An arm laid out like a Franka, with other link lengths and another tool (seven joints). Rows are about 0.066 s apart.
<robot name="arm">
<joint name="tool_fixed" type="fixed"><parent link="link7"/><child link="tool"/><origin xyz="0.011 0.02 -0.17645" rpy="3.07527 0 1.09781"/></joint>
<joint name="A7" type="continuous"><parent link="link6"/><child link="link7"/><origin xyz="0.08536 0 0"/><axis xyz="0 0 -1"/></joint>
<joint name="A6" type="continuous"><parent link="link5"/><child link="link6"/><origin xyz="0 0 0"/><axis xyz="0 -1 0"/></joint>
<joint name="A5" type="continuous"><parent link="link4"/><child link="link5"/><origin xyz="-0.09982 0 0.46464"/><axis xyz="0 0 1"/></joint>
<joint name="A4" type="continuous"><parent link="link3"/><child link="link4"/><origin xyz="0.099 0 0"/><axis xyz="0 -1 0"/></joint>
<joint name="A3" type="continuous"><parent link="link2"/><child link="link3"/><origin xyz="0 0 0.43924"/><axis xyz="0 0 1"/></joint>
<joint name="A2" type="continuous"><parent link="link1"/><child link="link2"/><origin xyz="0 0 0"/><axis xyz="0 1 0"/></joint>
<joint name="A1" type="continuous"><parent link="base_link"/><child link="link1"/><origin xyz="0 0 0.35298"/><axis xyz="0 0 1"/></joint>
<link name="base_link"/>
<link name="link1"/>
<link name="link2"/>
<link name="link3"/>
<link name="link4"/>
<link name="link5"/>
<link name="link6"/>
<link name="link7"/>
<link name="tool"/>
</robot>
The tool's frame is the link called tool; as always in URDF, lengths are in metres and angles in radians. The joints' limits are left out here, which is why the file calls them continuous.
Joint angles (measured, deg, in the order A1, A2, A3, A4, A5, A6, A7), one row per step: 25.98 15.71 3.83 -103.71 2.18 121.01 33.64; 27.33 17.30 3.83 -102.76 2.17 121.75 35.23; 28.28 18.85 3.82 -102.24 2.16 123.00 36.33; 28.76 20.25 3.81 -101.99 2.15 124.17 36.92; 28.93 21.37 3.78 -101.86 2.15 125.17 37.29; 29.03 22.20 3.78 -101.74 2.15 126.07 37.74; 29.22 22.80 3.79 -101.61 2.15 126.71 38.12; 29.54 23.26 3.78 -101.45 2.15 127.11 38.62; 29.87 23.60 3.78 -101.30 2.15 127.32 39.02; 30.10 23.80 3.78 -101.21 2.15 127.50 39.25; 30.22 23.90 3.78 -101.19 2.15 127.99 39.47; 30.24 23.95 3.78 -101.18 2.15 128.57 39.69; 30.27 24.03 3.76 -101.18 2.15 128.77 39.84; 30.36 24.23 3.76 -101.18 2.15 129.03 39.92
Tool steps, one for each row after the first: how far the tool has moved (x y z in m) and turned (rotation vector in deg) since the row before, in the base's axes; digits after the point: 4 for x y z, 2 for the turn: -0.0005 0.0199 -0.0109 0.12 0.05 -0.29; 0.0008 0.0148 -0.0139 0.17 -0.09 -0.23; 0.0020 0.0084 -0.0148 0.06 0.05 -0.18; 0.0030 0.0038 -0.0125 0.04 0.04 -0.29; 0.0027 0.0029 -0.0088 0.13 -0.11 -0.40; 0.0011 0.0037 -0.0060 0.12 -0.10 -0.22; -0.0003 0.0047 -0.0042 0.07 -0.04 -0.21; -0.0011 0.0046 -0.0030 0.03 0.02 -0.08; -0.0008 0.0032 -0.0016 0.05 -0.04 -0.01; 0.0005 0.0022 -0.0003 0.22 -0.33 -0.13; 0.0015 0.0011 0.0006 0.29 -0.44 -0.23; 0.0005 0.0004 -0.0007 0.06 -0.09 -0.15; 0.0000 0.0014 -0.0023 0.04 -0.04 0.00
